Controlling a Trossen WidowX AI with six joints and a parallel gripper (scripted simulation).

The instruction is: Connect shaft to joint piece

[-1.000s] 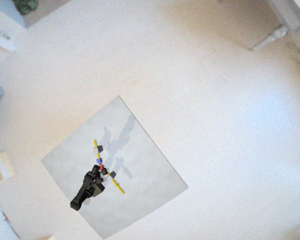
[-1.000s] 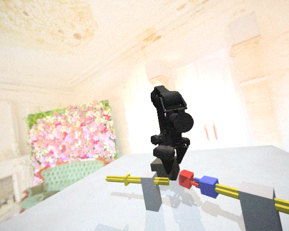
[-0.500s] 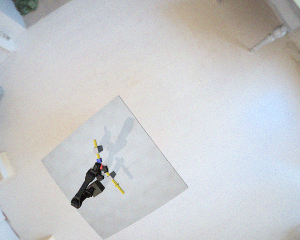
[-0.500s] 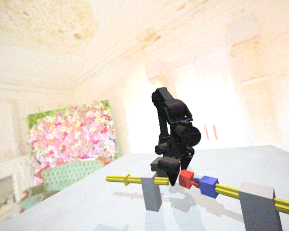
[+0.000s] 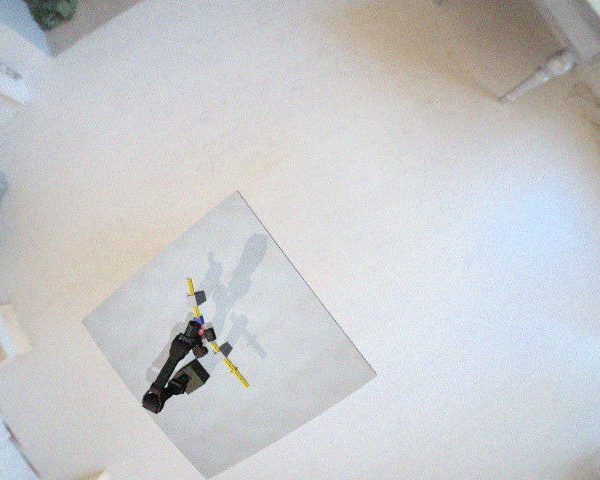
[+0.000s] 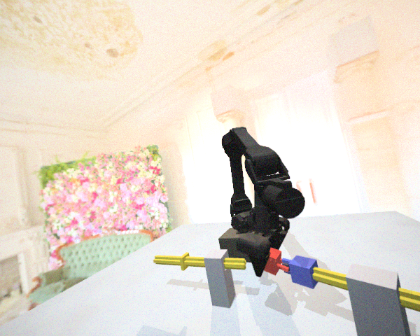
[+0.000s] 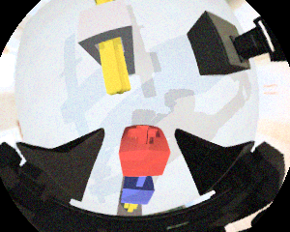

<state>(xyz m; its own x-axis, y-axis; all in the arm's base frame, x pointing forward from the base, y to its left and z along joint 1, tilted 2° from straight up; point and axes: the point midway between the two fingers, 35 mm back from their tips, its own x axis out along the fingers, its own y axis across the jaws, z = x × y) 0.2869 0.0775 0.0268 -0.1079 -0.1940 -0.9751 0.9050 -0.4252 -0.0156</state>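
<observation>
Right now my gripper tip is 2 cm to the right of the red square joint piece, 2 cm below it and 1 cm short of it.
</observation>
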